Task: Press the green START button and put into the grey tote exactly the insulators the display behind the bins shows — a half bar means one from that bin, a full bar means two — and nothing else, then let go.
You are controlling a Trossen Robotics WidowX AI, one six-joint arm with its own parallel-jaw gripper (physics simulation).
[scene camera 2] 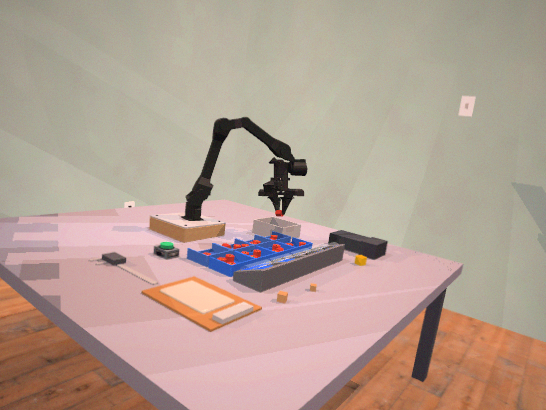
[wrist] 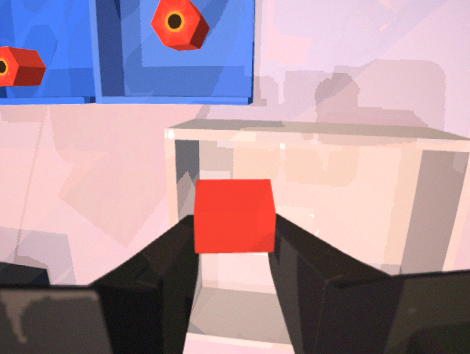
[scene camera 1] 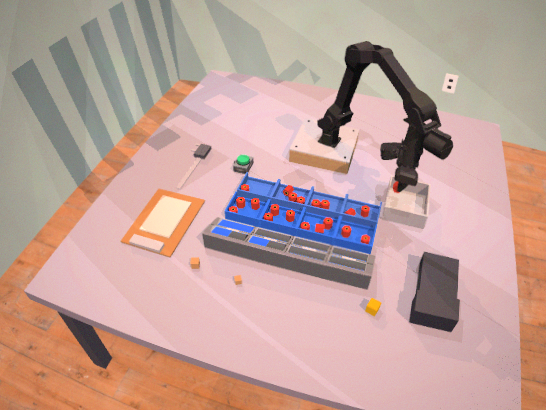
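My gripper [scene camera 1: 398, 187] [scene camera 2: 279, 212] [wrist: 232, 225] is shut on a red insulator, held above the grey tote [scene camera 1: 406, 217] [scene camera 2: 286, 231] [wrist: 170, 175], towards the tote's side nearest the arm. No insulator shows on the visible part of the tote's floor; the fingers and held piece hide some of it. The blue bins [scene camera 1: 260, 186] [scene camera 2: 198, 254] [wrist: 220, 82] hold many red insulators, some upright, some lying. The display [scene camera 1: 285, 258] [scene camera 2: 295, 274] shows one full and one half blue bar at its left panel, a half bar at the second panel, and no blue at the other two. The green START button [scene camera 1: 243, 160] [scene camera 2: 166, 245] stands left of the bins.
A black block [scene camera 1: 436, 290] [scene camera 2: 357, 244] stands right of the display. A yellow cube [scene camera 1: 373, 306] [scene camera 2: 360, 260] and two small orange cubes lie before the display. An orange board [scene camera 1: 131, 232] [scene camera 2: 165, 301] and a dark plug-like item [scene camera 1: 202, 150] [scene camera 2: 114, 258] lie left.
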